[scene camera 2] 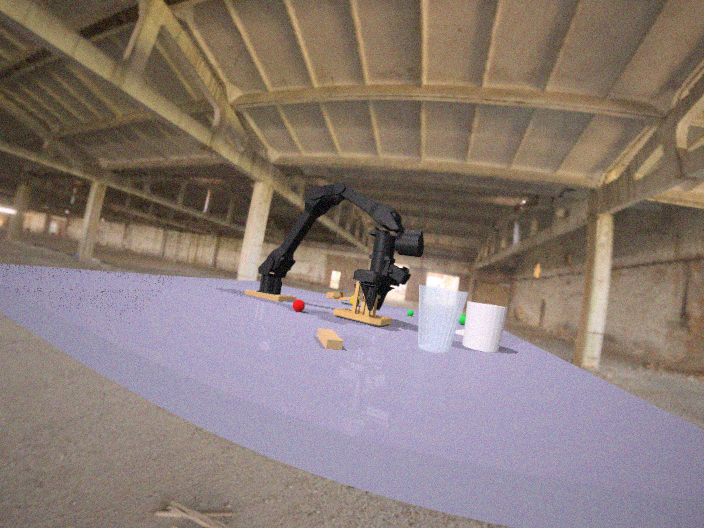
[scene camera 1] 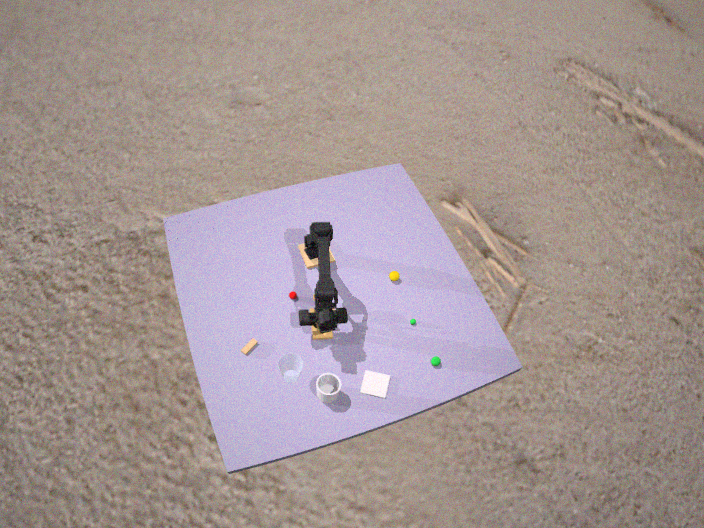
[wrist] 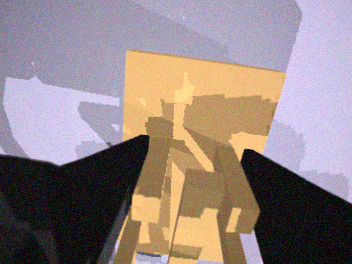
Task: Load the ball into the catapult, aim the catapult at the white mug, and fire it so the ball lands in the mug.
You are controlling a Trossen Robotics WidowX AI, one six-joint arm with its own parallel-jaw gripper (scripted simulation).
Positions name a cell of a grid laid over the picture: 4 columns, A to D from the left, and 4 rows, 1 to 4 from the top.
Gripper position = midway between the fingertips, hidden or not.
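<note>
The gripper (scene camera 2: C3) is visible, and the wrist view shows the gripper also (wrist: C3). A wooden catapult (scene camera 2: C3) appears in the wrist view as well (wrist: C2). A white mug (scene camera 2: C3) is visible; in the wrist view the white mug is out of frame. A clear glass cup (scene camera 2: C3) is visible; in the wrist view the clear glass cup is out of frame.
</note>
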